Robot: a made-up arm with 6 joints.
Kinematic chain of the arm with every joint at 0, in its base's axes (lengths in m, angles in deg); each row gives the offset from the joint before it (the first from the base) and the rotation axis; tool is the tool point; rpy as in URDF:
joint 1: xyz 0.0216 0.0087 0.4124 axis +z
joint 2: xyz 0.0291 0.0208 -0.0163 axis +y
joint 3: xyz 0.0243 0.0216 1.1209 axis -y
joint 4: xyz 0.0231 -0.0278 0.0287 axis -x
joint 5: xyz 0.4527 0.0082 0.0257 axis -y
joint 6: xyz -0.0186 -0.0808 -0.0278 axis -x
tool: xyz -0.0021 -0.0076 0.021 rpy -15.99 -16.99 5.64
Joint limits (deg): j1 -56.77..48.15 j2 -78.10..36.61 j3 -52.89..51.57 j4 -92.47..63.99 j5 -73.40..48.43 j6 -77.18..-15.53
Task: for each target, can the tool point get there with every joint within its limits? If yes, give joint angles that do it. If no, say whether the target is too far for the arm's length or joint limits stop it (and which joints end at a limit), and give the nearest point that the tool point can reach.
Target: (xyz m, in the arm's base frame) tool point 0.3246 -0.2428 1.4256
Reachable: yes | joints -31.39 -5.36 -12.42 -52.64 -28.17 -46.71
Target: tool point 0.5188 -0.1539 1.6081
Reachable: yes | joints -12.25 0.75 0.65 35.10 -11.41 -41.73
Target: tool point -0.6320 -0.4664 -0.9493
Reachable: no: joint limits stop it (at a limit: joint 2, joint 3, joint 4, joint 6) | nearest point -0.4936 -0.3658 0.7772 | short by 1.735 m
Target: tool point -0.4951 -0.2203 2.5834
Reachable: no: too far | nearest point -0.3323 -0.1481 1.9281 | short by 0.679 m
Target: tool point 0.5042 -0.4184 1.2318
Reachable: yes | joints -36.34 10.93 -35.25 25.77 -39.29 -44.24
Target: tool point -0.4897 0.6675 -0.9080
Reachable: no: joint limits stop it (at a limit: joint 2, joint 3, joint 4, joint 6) | nearest point -0.3689 0.5119 0.7772 | short by 1.697 m
